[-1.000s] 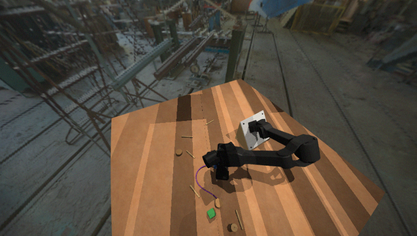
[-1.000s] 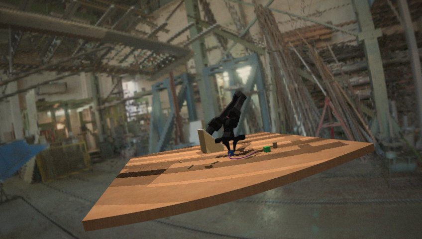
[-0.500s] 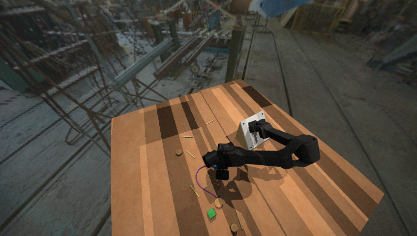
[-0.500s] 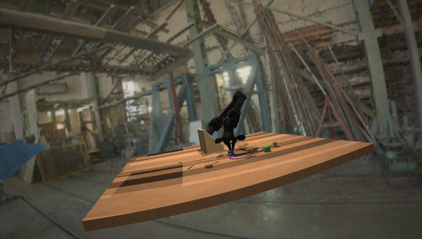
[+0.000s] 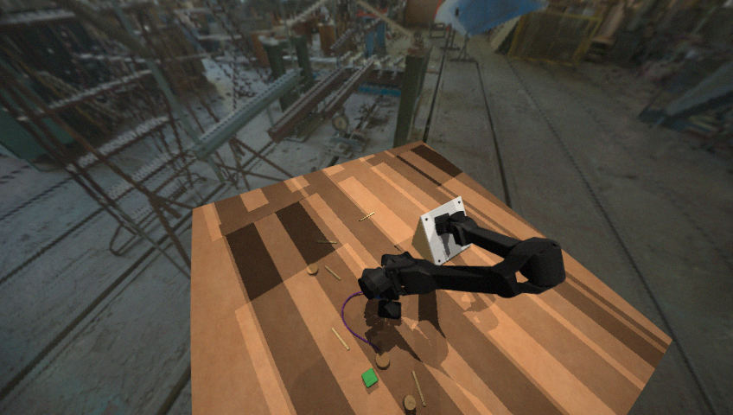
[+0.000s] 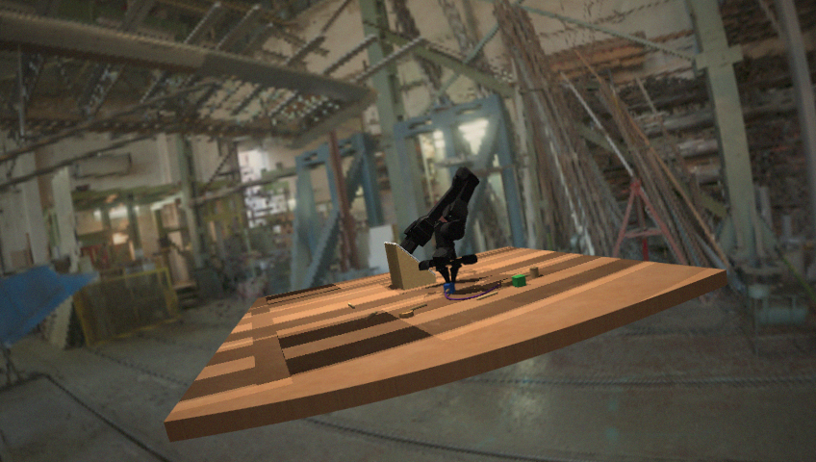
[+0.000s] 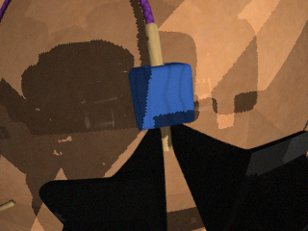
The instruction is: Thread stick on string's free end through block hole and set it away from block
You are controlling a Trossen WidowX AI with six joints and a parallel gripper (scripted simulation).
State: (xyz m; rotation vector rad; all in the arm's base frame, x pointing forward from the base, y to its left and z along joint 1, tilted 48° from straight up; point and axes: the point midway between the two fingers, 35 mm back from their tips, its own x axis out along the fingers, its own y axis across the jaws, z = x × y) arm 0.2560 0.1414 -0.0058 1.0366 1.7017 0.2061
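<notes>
The blue block is 20 mm ahead of my gripper tip, 10 mm to the right of it and 10 mm above it. Round my gripper tip: round wooden button 150 mm to the left, 100 mm ahead; green cube 170 mm to the left, 150 mm ahead, 10 mm above; thin stick 30 mm ahead, 20 mm to the right.
</notes>
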